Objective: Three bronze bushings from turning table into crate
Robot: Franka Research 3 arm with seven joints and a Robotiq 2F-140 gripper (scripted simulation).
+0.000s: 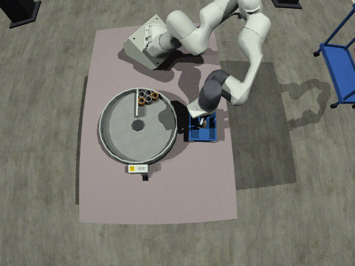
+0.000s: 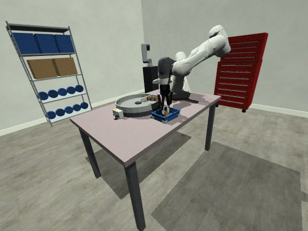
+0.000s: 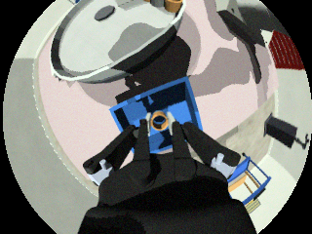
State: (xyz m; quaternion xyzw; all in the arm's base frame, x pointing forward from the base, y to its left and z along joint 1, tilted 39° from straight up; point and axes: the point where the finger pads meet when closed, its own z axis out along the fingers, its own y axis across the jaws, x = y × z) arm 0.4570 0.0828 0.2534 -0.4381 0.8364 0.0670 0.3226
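My hand is 40 mm above the blue crate and 10 mm to the right of it. Round my hand: turning table (340 mm to the right, 30 mm behind, 10 mm below).
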